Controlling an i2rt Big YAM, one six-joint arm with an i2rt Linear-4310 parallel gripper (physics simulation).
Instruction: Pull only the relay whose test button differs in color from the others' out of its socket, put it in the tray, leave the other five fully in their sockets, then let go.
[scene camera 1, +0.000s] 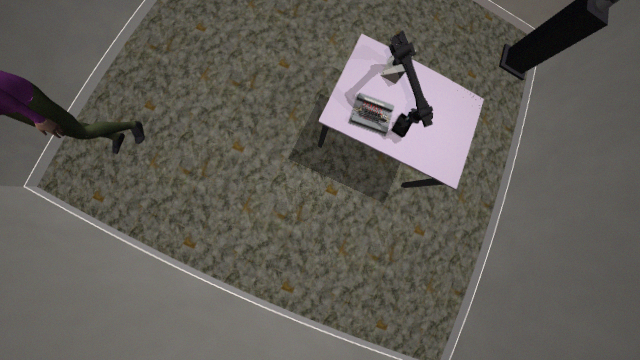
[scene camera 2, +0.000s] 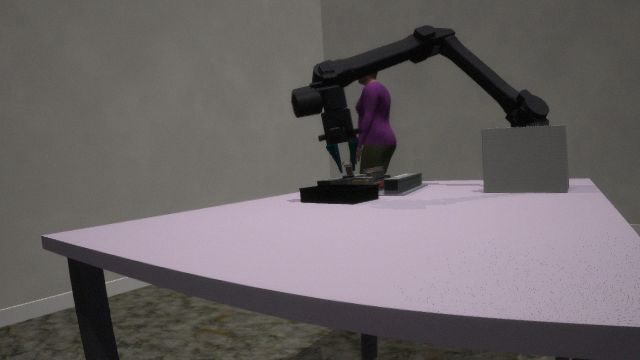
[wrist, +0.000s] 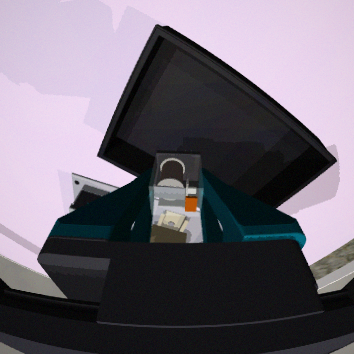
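My gripper is shut on a clear-cased relay with an orange test button. The relay is held low, close above the black tray's level. In the wrist view it overlaps the edge of the tray nearest the gripper; whether it is fully over the tray I cannot tell. The part of the tray that shows holds no relay. The socket panel lies beside the tray. Its relays and their button colors are too small or hidden to tell.
A grey raised wiring duct stands on the panel behind the tray. A grey block carries the arm's base on the pink table. A person in purple is beyond the table.
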